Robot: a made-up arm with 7 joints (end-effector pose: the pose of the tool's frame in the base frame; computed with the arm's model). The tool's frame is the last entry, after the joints.
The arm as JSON. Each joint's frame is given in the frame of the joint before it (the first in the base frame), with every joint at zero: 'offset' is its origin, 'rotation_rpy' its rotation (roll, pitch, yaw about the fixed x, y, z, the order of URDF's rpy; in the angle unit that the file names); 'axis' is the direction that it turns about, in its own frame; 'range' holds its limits. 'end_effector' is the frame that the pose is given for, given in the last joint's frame.
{
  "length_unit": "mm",
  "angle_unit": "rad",
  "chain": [
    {
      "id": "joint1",
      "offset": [
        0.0,
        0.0,
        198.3
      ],
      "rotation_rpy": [
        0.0,
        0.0,
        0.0
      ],
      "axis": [
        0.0,
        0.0,
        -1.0
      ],
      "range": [
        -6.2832,
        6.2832
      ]
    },
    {
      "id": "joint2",
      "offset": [
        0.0,
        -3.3,
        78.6
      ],
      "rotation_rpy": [
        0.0,
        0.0,
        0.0
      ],
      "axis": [
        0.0,
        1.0,
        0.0
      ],
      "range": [
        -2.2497,
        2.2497
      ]
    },
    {
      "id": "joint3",
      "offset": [
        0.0,
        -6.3,
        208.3
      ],
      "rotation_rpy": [
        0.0,
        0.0,
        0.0
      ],
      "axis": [
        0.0,
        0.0,
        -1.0
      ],
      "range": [
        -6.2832,
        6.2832
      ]
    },
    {
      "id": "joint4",
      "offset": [
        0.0,
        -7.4,
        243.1
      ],
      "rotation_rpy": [
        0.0,
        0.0,
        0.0
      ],
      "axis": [
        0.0,
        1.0,
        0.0
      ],
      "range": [
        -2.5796,
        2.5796
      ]
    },
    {
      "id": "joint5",
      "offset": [
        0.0,
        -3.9,
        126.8
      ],
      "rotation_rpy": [
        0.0,
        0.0,
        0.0
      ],
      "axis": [
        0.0,
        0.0,
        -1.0
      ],
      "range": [
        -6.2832,
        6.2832
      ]
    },
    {
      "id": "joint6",
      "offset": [
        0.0,
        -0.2,
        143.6
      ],
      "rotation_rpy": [
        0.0,
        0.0,
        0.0
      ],
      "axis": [
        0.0,
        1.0,
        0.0
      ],
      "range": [
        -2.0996,
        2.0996
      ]
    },
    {
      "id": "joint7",
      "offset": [
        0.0,
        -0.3,
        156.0
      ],
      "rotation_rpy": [
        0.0,
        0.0,
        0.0
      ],
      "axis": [
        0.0,
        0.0,
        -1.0
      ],
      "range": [
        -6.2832,
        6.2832
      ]
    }
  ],
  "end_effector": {
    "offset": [
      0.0,
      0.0,
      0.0
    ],
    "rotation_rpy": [
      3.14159,
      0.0,
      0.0
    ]
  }
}
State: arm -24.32 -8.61 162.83 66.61 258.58 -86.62 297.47
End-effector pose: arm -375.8 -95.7 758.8 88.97 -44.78 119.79
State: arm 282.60 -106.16 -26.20 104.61 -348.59 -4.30 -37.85
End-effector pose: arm -258.5 -399.2 539.8 103.35 118.24 22.90
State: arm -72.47 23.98 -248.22 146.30 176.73 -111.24 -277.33
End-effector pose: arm 29.6 71.4 453.8 51.74 45.96 22.49
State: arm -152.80 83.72 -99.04 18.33 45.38 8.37 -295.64
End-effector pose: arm -816.2 260.6 365.7 13.18 92.71 8.80
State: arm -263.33 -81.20 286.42 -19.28 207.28 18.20 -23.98
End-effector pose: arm -80.1 847.0 343.4 -3.24 97.92 -107.65
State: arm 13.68 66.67 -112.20 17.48 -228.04 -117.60 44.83
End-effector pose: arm 514.3 -30.4 648.7 142.08 -52.20 91.64
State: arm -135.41 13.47 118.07 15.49 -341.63 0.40 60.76
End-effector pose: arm -24.4 171.7 1130.3 140.46 -86.84 3.45
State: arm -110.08 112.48 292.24 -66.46 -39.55 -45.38 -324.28
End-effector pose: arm 195.2 615.7 139.5 -83.20 -62.79 89.48
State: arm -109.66 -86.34 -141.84 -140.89 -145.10 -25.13 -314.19
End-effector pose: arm 198.8 -87.2 554.6 134.44 55.11 -28.82
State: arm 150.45 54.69 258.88 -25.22 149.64 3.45 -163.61
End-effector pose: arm -712.4 -183.0 716.3 -120.47 55.92 -78.24
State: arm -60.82 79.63 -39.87 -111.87 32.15 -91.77 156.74
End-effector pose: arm 163.9 126.7 512.1 4.39 88.50 39.33
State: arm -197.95 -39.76 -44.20 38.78 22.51 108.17 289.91
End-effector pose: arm 198.7 -53.8 834.1 -41.39 65.43 -16.29
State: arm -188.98 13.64 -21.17 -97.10 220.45 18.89 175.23
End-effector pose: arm 268.9 181.5 720.7 -17.88 -83.44 46.93
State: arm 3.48 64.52 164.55 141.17 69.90 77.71 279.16
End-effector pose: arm 90.6 94.2 523.0 50.52 77.18 -58.76
